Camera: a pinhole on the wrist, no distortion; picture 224 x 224 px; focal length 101.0 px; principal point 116.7 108.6 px. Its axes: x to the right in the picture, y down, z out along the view. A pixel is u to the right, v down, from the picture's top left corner.
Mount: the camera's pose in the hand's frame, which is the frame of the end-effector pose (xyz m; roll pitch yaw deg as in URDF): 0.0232 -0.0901 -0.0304 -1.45 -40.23 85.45
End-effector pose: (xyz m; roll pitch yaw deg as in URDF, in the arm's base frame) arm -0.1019 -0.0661 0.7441 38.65 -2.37 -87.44
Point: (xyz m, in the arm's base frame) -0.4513 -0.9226 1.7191
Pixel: outside the picture
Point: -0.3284 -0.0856 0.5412
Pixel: 12 110
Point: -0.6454 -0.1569 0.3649
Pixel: 24 89
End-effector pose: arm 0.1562 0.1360 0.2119 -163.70 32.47 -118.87
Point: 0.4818 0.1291 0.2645
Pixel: 95 176
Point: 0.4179 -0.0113 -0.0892
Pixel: 159 62
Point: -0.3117 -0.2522 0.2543
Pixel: behind the camera
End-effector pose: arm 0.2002 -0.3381 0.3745 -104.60 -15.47 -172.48
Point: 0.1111 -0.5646 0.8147
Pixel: 64 29
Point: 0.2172 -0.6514 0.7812
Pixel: 88 72
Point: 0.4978 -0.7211 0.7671
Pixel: 91 128
